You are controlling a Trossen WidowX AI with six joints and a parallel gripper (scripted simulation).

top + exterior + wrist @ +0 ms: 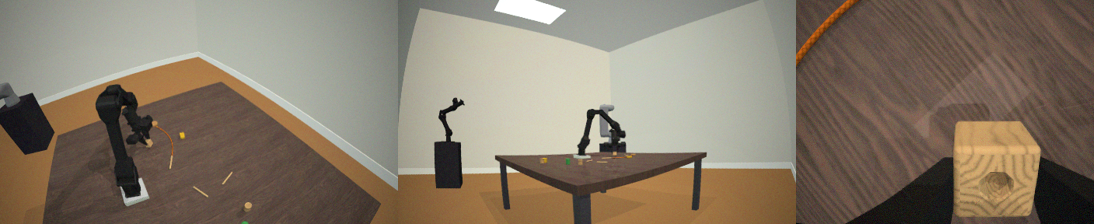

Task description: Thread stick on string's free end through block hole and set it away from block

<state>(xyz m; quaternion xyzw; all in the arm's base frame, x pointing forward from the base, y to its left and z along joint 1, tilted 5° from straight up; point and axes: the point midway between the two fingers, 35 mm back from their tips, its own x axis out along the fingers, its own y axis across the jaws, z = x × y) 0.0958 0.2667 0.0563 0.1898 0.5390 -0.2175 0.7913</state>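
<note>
Now: the yellow block 180 mm ahead of my gripper tip, 20 mm to the left of it and 20 mm below it. Also, from my gripper tip: wooden cylinder (300 mm ahead, 480 mm to the right, 10 mm below); wooden block (right at my gripper tip); round wooden button (50 mm ahead, 170 mm to the left, 20 mm below).
</note>
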